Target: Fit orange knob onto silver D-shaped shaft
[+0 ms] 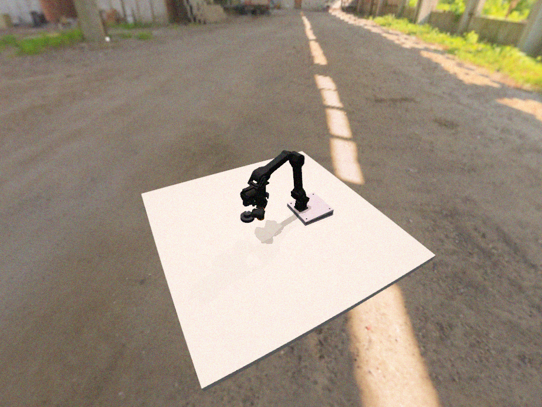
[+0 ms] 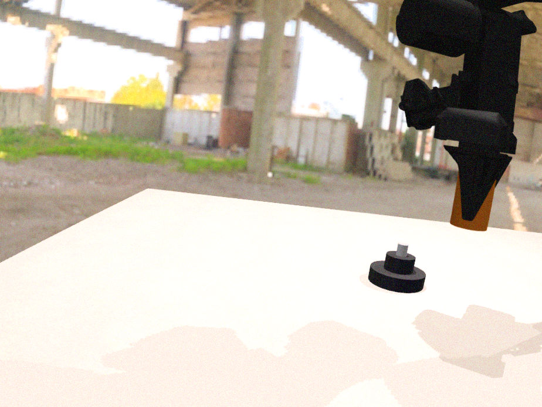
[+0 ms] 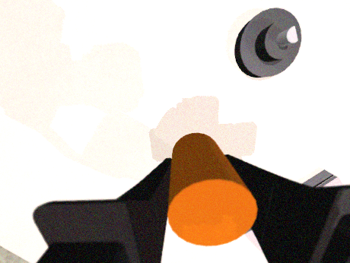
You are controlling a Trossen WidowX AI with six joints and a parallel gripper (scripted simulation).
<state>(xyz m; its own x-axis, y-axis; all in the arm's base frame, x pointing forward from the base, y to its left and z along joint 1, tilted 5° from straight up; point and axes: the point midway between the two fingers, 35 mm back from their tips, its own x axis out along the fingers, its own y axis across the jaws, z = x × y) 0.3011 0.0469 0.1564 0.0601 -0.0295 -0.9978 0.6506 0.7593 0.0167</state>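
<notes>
Right now the black round pedestal is 16 cm to the right of my gripper tip and 10 cm below it. Also, from my gripper tip: orange knob: 3 cm above.
</notes>
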